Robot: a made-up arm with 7 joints. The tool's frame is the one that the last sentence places. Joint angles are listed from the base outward.
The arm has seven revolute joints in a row. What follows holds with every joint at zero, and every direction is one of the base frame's. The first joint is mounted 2.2 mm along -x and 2.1 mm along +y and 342.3 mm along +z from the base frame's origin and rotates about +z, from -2.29 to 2.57 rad. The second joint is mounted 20.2 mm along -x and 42.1 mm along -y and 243.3 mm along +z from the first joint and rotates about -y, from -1.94 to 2.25 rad. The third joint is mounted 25 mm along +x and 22.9 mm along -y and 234.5 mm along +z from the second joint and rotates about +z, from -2.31 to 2.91 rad. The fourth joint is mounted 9.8 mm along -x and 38.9 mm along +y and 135 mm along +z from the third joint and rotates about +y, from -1.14 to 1.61 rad. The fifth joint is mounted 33.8 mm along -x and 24.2 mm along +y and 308.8 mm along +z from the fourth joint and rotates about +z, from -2.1 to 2.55 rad. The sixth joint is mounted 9.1 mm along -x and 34.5 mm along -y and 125.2 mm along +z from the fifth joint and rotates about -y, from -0.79 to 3.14 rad. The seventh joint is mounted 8.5 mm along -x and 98.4 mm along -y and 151.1 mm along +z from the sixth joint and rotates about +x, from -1.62 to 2.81 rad. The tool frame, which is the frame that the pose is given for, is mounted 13.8 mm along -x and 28.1 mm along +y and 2.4 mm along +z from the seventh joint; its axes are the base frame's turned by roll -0.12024, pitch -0.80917 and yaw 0.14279 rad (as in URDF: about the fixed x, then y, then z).
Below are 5 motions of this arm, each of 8 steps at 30 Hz.
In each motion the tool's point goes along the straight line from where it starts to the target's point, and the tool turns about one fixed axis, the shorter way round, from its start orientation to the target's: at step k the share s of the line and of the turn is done. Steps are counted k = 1, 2, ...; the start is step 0. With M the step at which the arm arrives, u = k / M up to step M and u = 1 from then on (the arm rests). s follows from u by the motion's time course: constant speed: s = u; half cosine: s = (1 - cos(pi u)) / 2; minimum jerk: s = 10 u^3 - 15 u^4 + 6 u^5.
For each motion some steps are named. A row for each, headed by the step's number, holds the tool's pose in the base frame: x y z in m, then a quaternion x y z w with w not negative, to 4 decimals.
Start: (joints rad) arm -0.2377 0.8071 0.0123 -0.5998 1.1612 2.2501 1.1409
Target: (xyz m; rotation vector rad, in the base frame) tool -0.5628 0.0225 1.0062 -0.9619 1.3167 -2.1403
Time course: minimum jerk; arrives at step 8
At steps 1, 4, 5, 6, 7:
1: -0.5991 -0.0326 0.9300 -0.3656 0.3268 -0.7840 0.3806
4: -0.5812 -0.0055 0.9675 -0.3593 0.4031 -0.7844 0.3052
5: -0.5730 0.0071 0.9849 -0.3550 0.4370 -0.7815 0.2689
6: -0.5666 0.0167 0.9982 -0.3510 0.4621 -0.7780 0.2407
7: -0.5634 0.0216 1.0050 -0.3489 0.4747 -0.7758 0.2262

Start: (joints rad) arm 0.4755 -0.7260 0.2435 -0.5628 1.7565 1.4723 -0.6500
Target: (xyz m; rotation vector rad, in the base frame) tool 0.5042 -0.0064 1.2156 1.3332 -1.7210 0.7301
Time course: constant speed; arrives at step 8
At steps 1, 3, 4, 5, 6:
1: 0.4514 0.0439 1.2390 0.6871 -0.6119 0.2585 0.2944
3: 0.4665 0.0295 1.2323 0.6449 -0.6353 0.2688 0.3291
4: 0.4740 0.0223 1.2290 0.6229 -0.6461 0.2735 0.3460
5: 0.4816 0.0152 1.2256 0.6004 -0.6564 0.2780 0.3626
6: 0.4891 0.0080 1.2223 0.5773 -0.6660 0.2823 0.3788

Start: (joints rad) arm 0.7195 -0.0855 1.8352 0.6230 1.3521 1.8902 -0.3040
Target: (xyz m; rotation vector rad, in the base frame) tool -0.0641 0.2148 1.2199 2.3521 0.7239 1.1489
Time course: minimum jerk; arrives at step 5
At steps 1, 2, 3, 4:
1: -0.0581 0.2040 1.2234 0.8588 0.2430 0.3959 0.2163
2: -0.0597 0.2070 1.2225 0.8554 0.2478 0.4008 0.2149
3: -0.0621 0.2112 1.2211 0.8507 0.2546 0.4076 0.2130
4: -0.0637 0.2141 1.2201 0.8473 0.2594 0.4124 0.2115

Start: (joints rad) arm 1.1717 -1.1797 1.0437 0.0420 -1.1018 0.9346 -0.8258
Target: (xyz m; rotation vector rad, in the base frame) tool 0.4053 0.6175 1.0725 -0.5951 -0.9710 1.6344
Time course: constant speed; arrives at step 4
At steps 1, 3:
1: 0.4178 0.6067 1.0784 -0.2129 -0.4063 0.6890 0.5611
3: 0.4095 0.6139 1.0745 -0.2382 -0.4083 0.6889 0.5496

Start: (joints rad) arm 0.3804 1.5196 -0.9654 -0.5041 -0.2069 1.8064 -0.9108
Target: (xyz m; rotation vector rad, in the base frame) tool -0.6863 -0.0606 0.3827 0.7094 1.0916 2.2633
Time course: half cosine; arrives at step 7
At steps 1, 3, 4, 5, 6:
1: -0.6805 -0.0378 0.4200 0.2863 0.3391 0.8378 0.3181
3: -0.6826 -0.0459 0.4067 0.2779 0.3624 0.8381 0.2984
4: -0.6839 -0.0513 0.3980 0.2723 0.3775 0.8378 0.2853
5: -0.6851 -0.0561 0.3901 0.2671 0.3909 0.8373 0.2734
6: -0.6860 -0.0594 0.3846 0.2635 0.4002 0.8367 0.2652

